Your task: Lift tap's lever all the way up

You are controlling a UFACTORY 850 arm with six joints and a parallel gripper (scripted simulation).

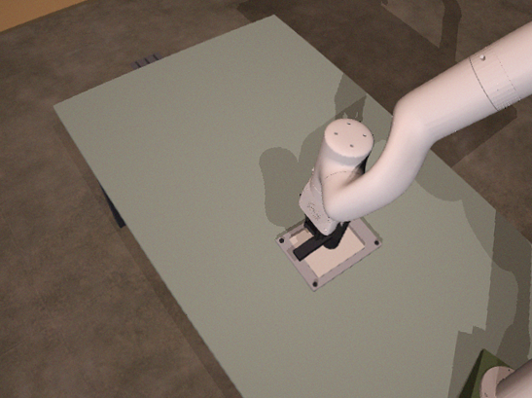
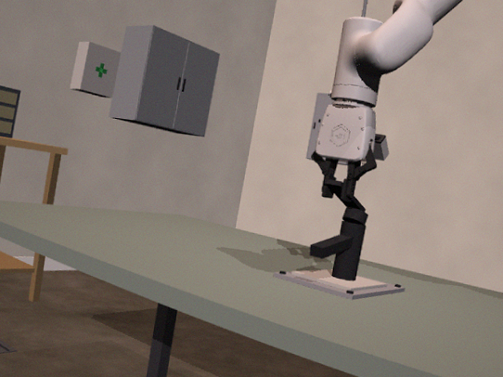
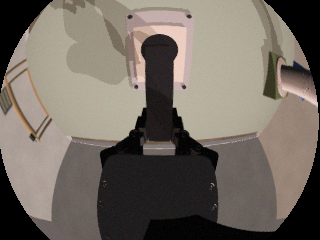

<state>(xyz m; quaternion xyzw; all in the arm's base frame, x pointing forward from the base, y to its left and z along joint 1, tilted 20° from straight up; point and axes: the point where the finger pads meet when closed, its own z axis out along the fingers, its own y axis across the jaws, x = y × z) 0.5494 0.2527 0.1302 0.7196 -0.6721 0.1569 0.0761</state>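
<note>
Right now the lever is 6 cm to the right of my hand and 3 cm below it. From my hand the other things lie so: plate (9 cm to the right, 18 cm below).
</note>
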